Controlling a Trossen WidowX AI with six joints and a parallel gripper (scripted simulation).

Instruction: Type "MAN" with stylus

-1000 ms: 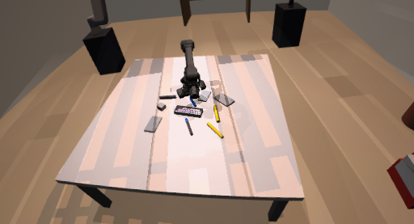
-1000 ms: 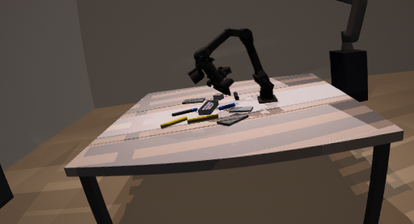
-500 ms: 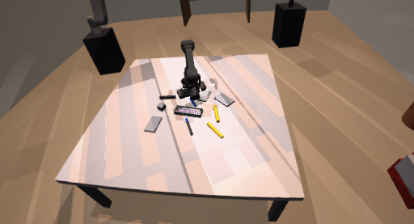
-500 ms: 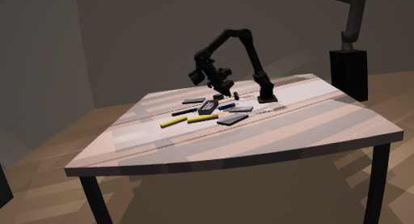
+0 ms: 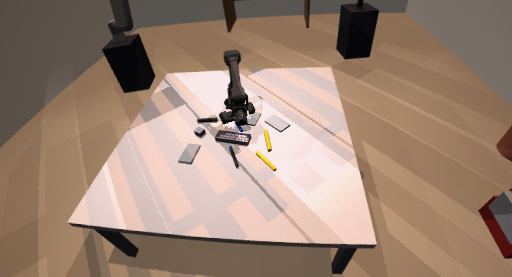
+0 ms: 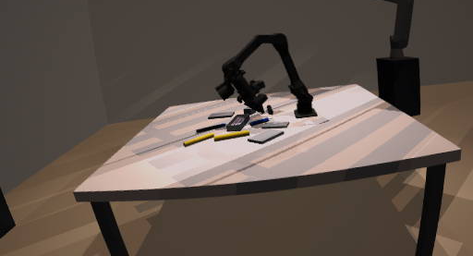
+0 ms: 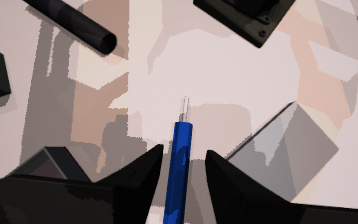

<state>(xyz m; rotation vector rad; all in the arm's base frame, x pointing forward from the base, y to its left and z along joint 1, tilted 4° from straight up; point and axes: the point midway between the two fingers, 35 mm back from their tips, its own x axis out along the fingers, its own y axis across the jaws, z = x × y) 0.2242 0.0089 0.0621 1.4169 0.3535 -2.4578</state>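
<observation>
My gripper tip is 40 mm above the blue stylus and 10 mm past it. The rest, counted from my gripper tip: dark bar: 180 mm to the right, 70 mm behind, 40 mm below; cube: 210 mm to the right, 30 mm below, 30 mm ahead; grey slab: 90 mm to the left, 40 mm below, 40 mm behind.
</observation>
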